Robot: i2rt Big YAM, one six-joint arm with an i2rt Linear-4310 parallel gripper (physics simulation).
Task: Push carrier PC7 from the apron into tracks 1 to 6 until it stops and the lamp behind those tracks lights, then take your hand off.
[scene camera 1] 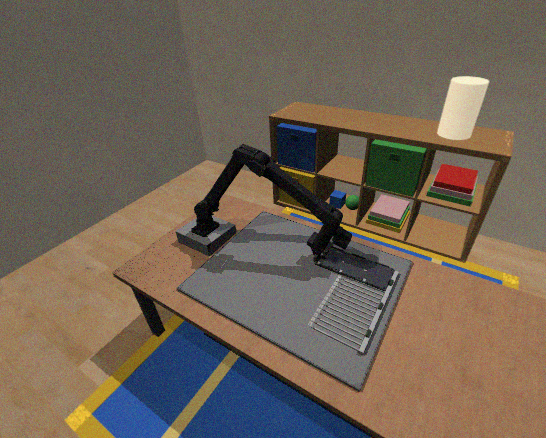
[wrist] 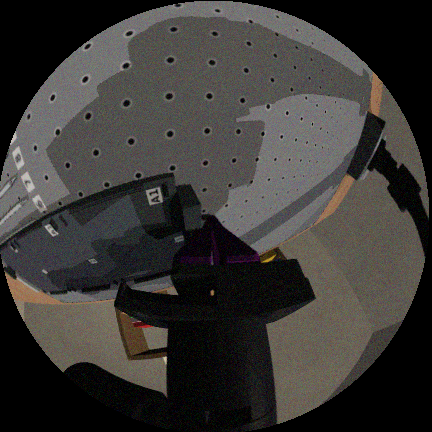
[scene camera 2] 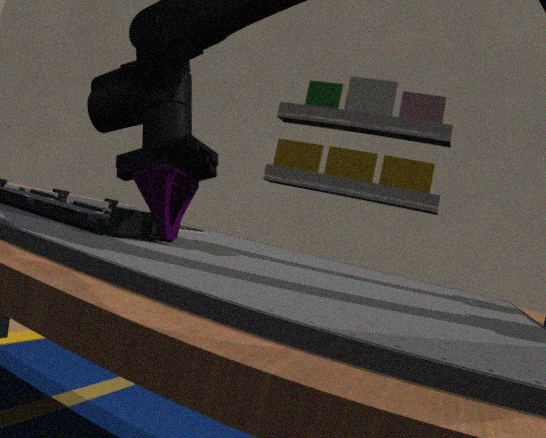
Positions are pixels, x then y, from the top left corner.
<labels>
carrier PC7: scene camera 1 375, 274; wrist; scene camera 2
same spot on grey perforated plate: [scene camera 2: 478, 332] = [wrist: 325, 195]
same spot on carrier PC7: [scene camera 2: 91, 218] = [wrist: 158, 265]
</labels>
